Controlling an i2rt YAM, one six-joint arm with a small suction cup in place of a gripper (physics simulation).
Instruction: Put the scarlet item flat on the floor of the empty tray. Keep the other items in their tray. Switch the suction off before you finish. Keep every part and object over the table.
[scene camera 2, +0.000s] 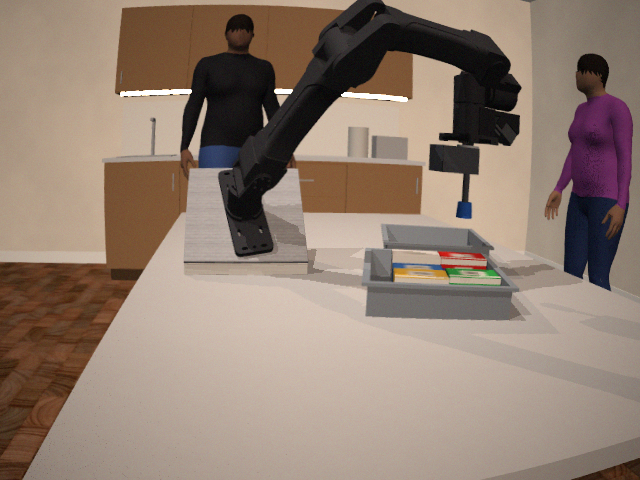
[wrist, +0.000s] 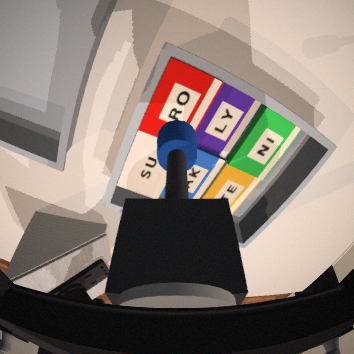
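Seen in the pictures: hand, its tool point: (scene camera 2: 463, 217) (wrist: 176, 137); arm's base, origin of its link: (scene camera 2: 243, 210) (wrist: 67, 289).
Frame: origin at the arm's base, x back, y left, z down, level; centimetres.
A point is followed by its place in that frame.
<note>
The scarlet item (scene camera 2: 461, 255) @[x -34.2, y -21.6, z 5.2 cm] (wrist: 167, 95) @[x -35.3, y -20.6, z 5.2 cm], a flat red box labelled RO, lies in a corner of the filled grey tray (scene camera 2: 439, 303) @[x -20.4, y -37.3, z 8.1 cm] (wrist: 134, 105) @[x -34.2, y -17.5, z 5.4 cm]. White, purple, blue, green and yellow boxes lie beside it. The empty grey tray (scene camera 2: 436, 245) @[x -35.3, y -10.9, z 5.5 cm] (wrist: 62, 135) @[x -31.0, y -8.2, z 5.4 cm] stands behind the filled one in the scene view and at the upper left in the wrist view. My suction cup (scene camera 2: 463, 210) (wrist: 177, 145), blue, hangs upright above the trays with nothing on it. In the wrist view it covers the lower edge of the red box.
The white box (wrist: 140, 170) @[x -26.2, y -17.4, z 5.2 cm] labelled SU touches the red one. The purple box (wrist: 232, 97) @[x -34.8, y -27.5, z 6.9 cm] lies on its other side. The trays' raised rims stand close together with a narrow gap. The arm's sloped base board (scene camera 2: 206, 222) @[x 7.3, y -1.0, z 1.9 cm] (wrist: 55, 240) @[x -11.2, y -0.5, z 4.4 cm] stands on the table at the left.
</note>
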